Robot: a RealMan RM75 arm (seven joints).
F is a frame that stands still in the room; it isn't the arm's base.
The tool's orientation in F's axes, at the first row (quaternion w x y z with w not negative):
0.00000 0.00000 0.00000 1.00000
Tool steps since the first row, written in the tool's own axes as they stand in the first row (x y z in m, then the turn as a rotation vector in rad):
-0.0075 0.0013 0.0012 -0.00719 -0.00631 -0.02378
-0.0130 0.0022 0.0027 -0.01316 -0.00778 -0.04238
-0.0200 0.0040 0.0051 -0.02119 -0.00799 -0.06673
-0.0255 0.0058 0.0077 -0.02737 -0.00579 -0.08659
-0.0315 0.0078 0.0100 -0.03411 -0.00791 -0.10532
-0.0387 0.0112 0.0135 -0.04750 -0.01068 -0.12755
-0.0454 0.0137 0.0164 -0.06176 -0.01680 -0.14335
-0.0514 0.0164 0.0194 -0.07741 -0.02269 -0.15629
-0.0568 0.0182 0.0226 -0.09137 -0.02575 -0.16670
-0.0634 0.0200 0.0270 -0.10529 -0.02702 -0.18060
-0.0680 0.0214 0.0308 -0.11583 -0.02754 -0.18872
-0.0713 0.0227 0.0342 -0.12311 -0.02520 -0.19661
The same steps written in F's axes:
0.0075 -0.0013 0.0012 0.00719 0.00631 -0.02378
0.0130 -0.0022 0.0027 0.01316 0.00778 -0.04238
0.0200 -0.0040 0.0051 0.02119 0.00799 -0.06673
0.0255 -0.0058 0.0077 0.02737 0.00579 -0.08659
0.0315 -0.0078 0.0100 0.03411 0.00791 -0.10532
0.0387 -0.0112 0.0135 0.04750 0.01068 -0.12755
0.0454 -0.0137 0.0164 0.06176 0.01680 -0.14335
0.0514 -0.0164 0.0194 0.07741 0.02269 -0.15629
0.0568 -0.0182 0.0226 0.09137 0.02575 -0.16670
0.0634 -0.0200 0.0270 0.10529 0.02702 -0.18060
0.0680 -0.0214 0.0308 0.11583 0.02754 -0.18872
0.0713 -0.0227 0.0342 0.12311 0.02520 -0.19661

